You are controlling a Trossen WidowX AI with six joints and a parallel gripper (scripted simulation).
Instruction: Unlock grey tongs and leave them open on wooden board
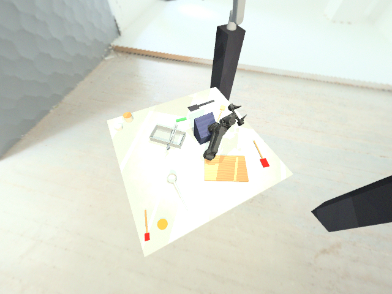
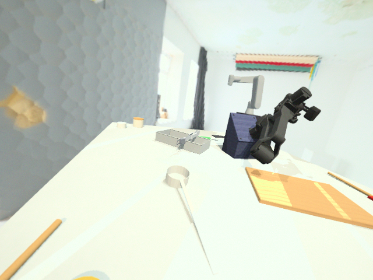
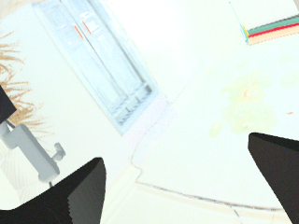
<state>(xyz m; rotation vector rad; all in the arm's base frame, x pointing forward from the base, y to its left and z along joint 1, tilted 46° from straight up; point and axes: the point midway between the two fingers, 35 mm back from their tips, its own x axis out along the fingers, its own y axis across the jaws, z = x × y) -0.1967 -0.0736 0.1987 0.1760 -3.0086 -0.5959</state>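
Right now the roasting tin is 59 cm ahead of my gripper tip, 31 cm below it and 27 cm to the right of it. Round my gripper tip: black spatula: 52 cm to the right, 33 cm below, 11 cm ahead; wooden board: 33 cm below, 28 cm ahead, 25 cm to the left; yellow lock piece: 62 cm ahead, 27 cm below, 16 cm to the right.
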